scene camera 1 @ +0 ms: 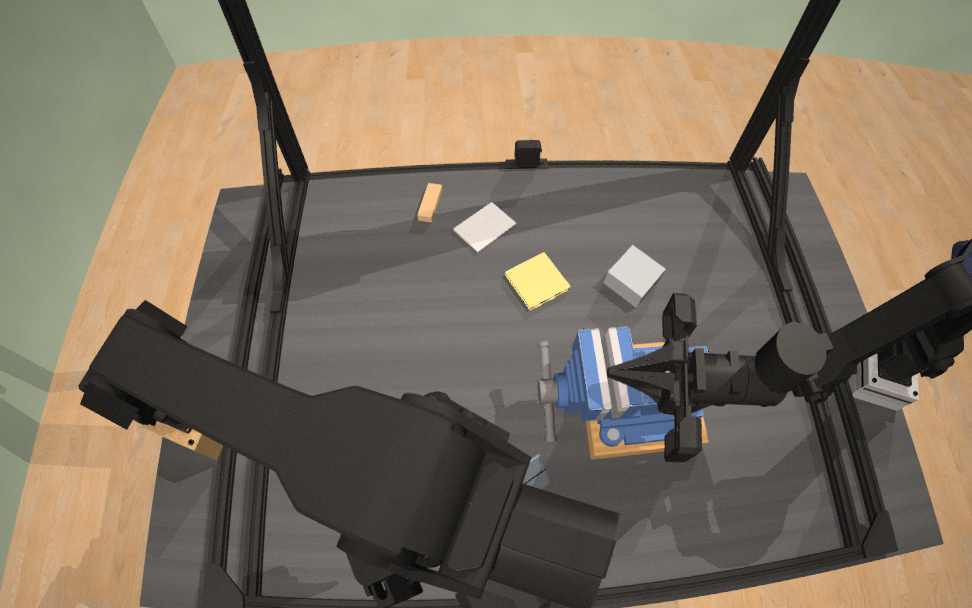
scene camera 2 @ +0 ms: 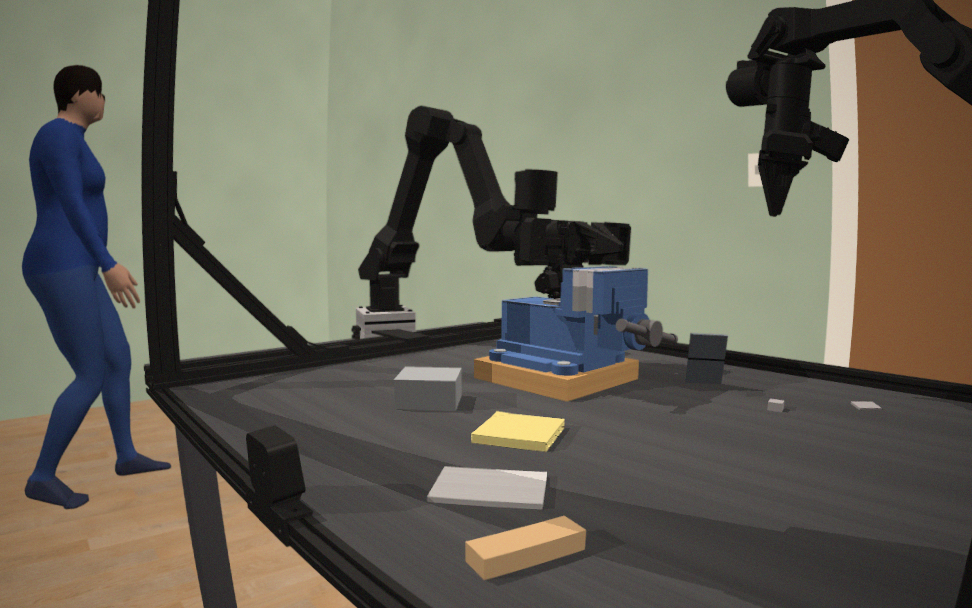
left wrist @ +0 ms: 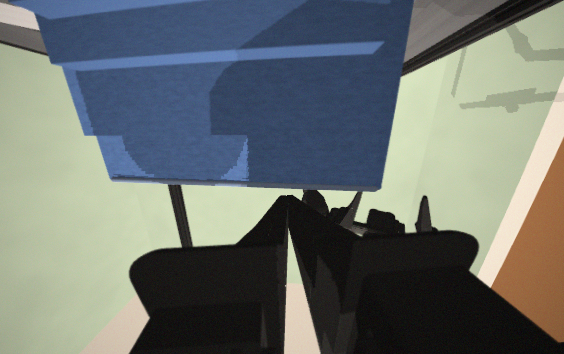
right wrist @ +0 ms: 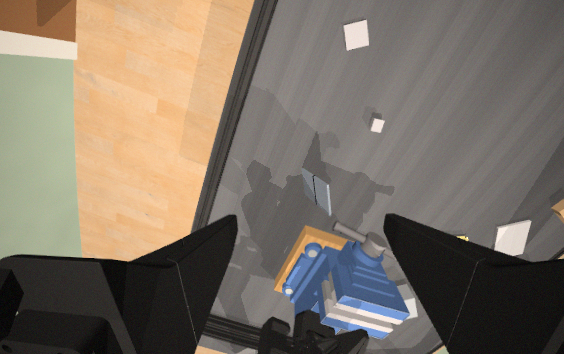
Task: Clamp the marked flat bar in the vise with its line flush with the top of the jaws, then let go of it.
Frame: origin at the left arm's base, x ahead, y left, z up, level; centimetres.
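Seen in the pictures: left gripper, between the fingertips: (scene camera 1: 607, 371) (scene camera 2: 621, 248) (left wrist: 286, 201) (right wrist: 365, 333); right gripper, between the fingertips: (scene camera 2: 774, 215) (left wrist: 391, 191) (right wrist: 310, 222); left arm's base, origin of its link: (scene camera 1: 893, 364) (scene camera 2: 384, 309).
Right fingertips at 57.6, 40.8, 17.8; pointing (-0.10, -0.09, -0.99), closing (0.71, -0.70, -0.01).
Offsets run from my right fingertips to a thing's middle, as dx, dy, dz. "*": to the spot under its first point.
The blue vise (scene camera 1: 589, 365) (scene camera 2: 537, 333) (left wrist: 300, 110) (right wrist: 375, 290) stands on a wooden base @[-16.7, -24.6, -22.1] (scene camera 1: 602, 450) (scene camera 2: 530, 378). Its pale jaws are slightly apart, with no bar visible between them. The grey marked bar @[-4.3, -7.9, -19.8] (scene camera 1: 536, 471) (scene camera 2: 706, 358) (right wrist: 316, 191) is beyond the vise handle, away from both grippers. It looks roughly upright in scene camera 2, its dark line across the middle; whether it rests or is moving is unclear. My left gripper (scene camera 1: 610, 371) (scene camera 2: 622, 245) (left wrist: 286, 201) (right wrist: 365, 333) is shut and empty above the jaws. My right gripper (scene camera 2: 774, 213) (right wrist: 310, 222) is open and empty, high up.
A grey block @[-11.5, -44.5, -21.7] (scene camera 1: 633, 275) (scene camera 2: 427, 388), a yellow pad @[+3.5, -39.2, -22.9] (scene camera 1: 536, 280) (scene camera 2: 517, 430), a white slab @[+15.1, -46.8, -23.3] (scene camera 1: 484, 227) (scene camera 2: 487, 487) and a wooden block @[+25.9, -48.5, -22.7] (scene camera 1: 429, 202) (scene camera 2: 525, 547) lie on the table. A small white cube @[+9.0, -7.7, -23.0] (scene camera 2: 775, 405) (right wrist: 377, 125) and white square @[* +14.6, +3.3, -23.2] (scene camera 2: 865, 405) (right wrist: 356, 35) also lie there.
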